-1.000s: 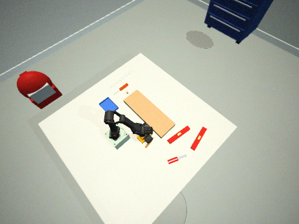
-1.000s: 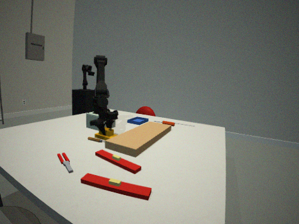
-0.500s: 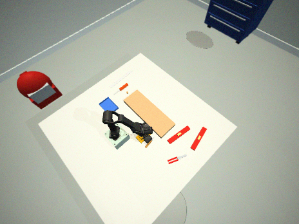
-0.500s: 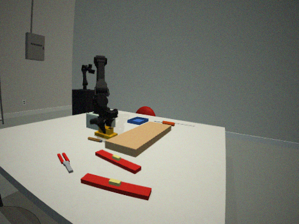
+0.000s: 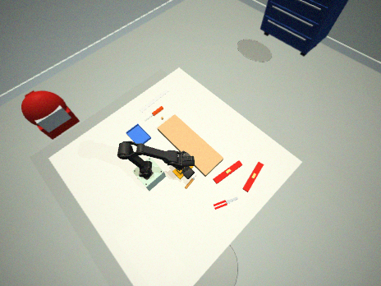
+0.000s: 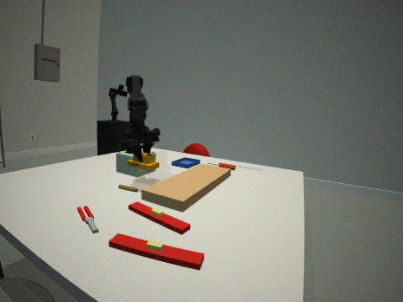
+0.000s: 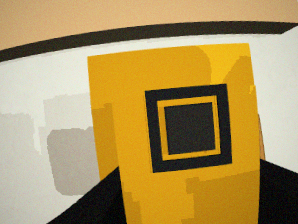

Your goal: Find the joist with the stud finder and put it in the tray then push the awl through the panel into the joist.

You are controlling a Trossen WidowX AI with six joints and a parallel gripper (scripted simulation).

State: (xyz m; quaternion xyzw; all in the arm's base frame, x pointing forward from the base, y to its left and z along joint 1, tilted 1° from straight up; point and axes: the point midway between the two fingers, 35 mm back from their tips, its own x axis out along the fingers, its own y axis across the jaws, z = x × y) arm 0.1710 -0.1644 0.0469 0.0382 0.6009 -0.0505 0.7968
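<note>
My gripper tip is now 11 cm above the awl, 7 cm to the left of it and 1 cm past it. From my gripper tip the other things lie so: blue tray 47 cm to the left, 10 cm below, 1 cm ahead; yellow stud finder 2 cm above; square indicator 3 cm above, 2 cm ahead.
</note>
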